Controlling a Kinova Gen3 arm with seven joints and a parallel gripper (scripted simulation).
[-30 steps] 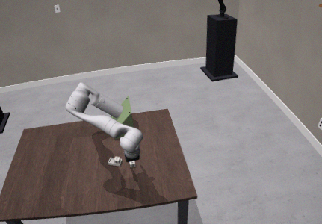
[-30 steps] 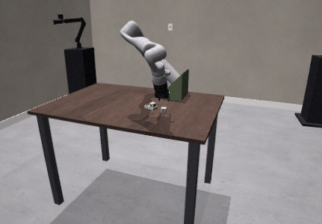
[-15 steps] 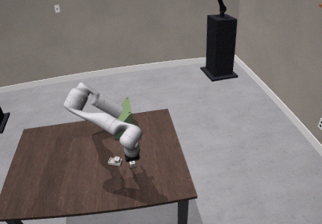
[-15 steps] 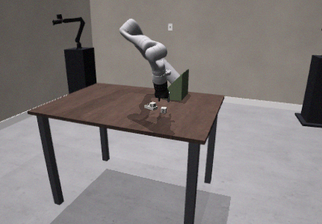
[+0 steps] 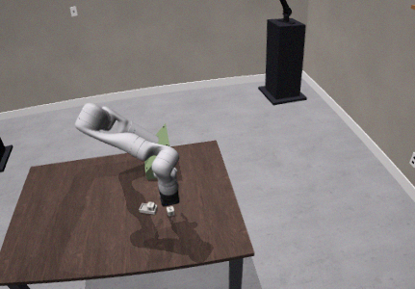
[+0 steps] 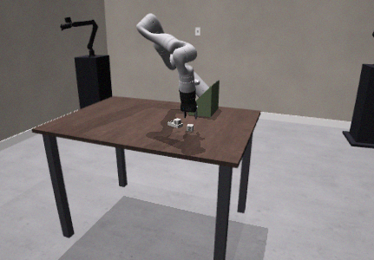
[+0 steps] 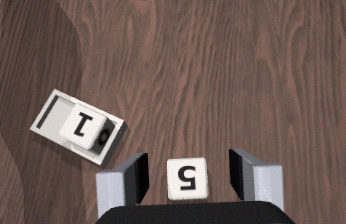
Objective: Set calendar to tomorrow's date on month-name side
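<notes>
My hand is 7 cm above the digit cube. The rest, counted from my hand: white calendar tray 10 cm to the right, 8 cm below, 5 cm behind; white cube 8 cm to the right, 6 cm below, 5 cm behind.
</notes>
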